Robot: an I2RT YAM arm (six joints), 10 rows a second.
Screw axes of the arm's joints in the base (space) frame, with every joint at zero. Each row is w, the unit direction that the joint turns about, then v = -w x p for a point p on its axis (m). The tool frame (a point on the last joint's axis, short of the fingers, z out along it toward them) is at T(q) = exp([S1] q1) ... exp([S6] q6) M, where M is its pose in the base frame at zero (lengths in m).
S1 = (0, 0, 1, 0, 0, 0)
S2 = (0, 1, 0, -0.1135, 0, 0.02)
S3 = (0, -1, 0, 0.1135, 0, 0.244)
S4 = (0, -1, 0, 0.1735, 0, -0.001)
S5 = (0, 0, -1, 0, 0.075, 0)
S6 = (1, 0, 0, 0, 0.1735, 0)
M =
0 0 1 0.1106
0 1 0 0
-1 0 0 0.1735
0 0 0 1
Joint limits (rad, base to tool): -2.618..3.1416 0..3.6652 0..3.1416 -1.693..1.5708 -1.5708..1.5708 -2.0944..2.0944
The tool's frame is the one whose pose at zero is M.
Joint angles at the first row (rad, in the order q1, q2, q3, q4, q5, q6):
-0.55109 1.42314 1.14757 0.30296 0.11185 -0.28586
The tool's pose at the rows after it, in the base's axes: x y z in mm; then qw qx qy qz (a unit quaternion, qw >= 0):
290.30 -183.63 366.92 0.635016 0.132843 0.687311 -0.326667
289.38 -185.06 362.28 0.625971 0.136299 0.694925 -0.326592
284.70 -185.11 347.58 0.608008 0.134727 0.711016 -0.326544
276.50 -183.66 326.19 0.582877 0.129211 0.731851 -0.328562
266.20 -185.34 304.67 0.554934 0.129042 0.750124 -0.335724
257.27 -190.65 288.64 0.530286 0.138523 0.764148 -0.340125
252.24 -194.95 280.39 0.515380 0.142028 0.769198 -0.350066
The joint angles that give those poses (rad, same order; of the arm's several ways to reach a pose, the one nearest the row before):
-0.55225 1.42670 1.14673 0.30001 0.11378 -0.28647
-0.55678 1.42700 1.13858 0.28540 0.11778 -0.28685
-0.56442 1.41487 1.08936 0.27778 0.11558 -0.30009
-0.57420 1.39352 1.01151 0.27654 0.11322 -0.32658
-0.59532 1.37733 0.93587 0.28100 0.11759 -0.35473
-0.62413 1.37446 0.88975 0.27540 0.12279 -0.36496
-0.64322 1.37739 0.86621 0.28357 0.13256 -0.38346

